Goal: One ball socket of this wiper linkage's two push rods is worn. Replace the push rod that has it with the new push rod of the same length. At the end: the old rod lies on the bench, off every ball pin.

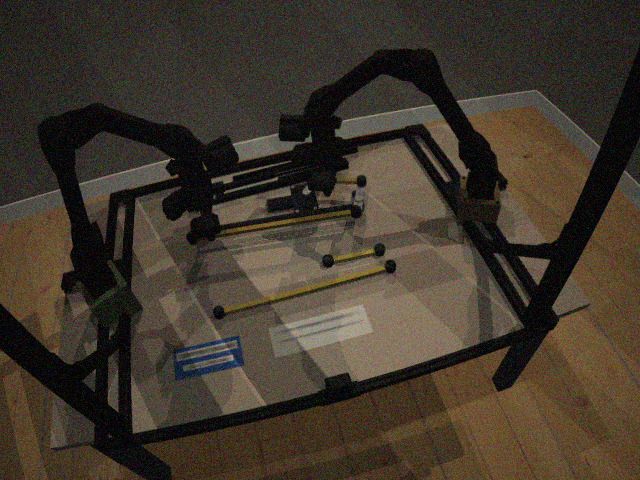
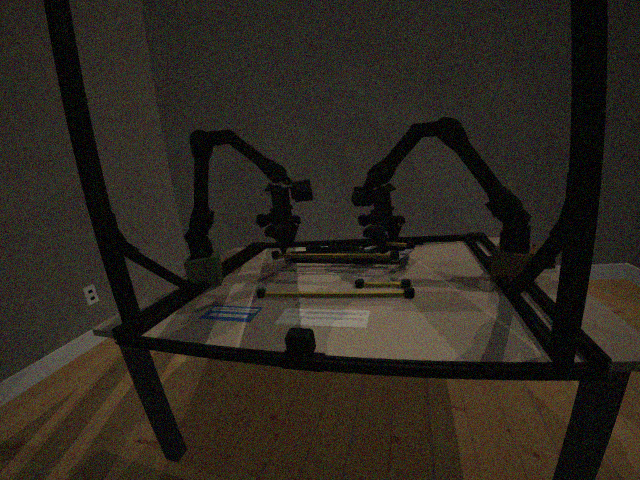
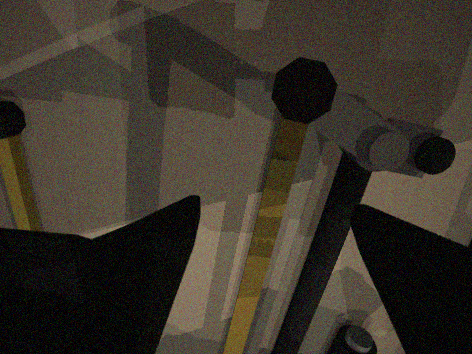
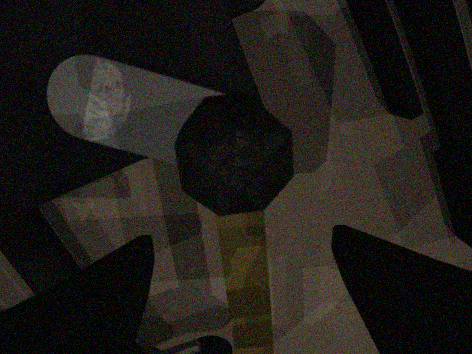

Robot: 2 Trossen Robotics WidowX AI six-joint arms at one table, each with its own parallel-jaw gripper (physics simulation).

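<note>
A long yellow push rod point(image 1: 289, 223) point(image 2: 336, 255) point(image 3: 255, 260) with black ball sockets is on the linkage. A short yellow push rod point(image 1: 349, 180) point(image 2: 397, 244) point(image 4: 250, 280) is on it farther back, partly hidden. A loose long rod point(image 1: 305, 289) point(image 2: 336, 293) point(image 3: 17, 190) and a loose short rod point(image 1: 354, 255) point(image 2: 383, 283) lie on the bench. My left gripper point(image 1: 204, 229) point(image 2: 283, 248) point(image 3: 276, 209) is open over the mounted long rod's left end. My right gripper point(image 1: 321, 186) point(image 2: 379, 240) point(image 4: 244, 242) is open over the mounted short rod near one socket. I cannot tell which socket is worn.
A dark motor point(image 1: 279, 203) sits between the mounted rods. A blue-bordered marking point(image 1: 209, 357) and a pale rectangle with grey stripes point(image 1: 361, 315) lie toward the front. A black frame bar point(image 1: 258, 413) edges the bench, with a black block point(image 1: 338, 381) point(image 2: 300, 339) on it.
</note>
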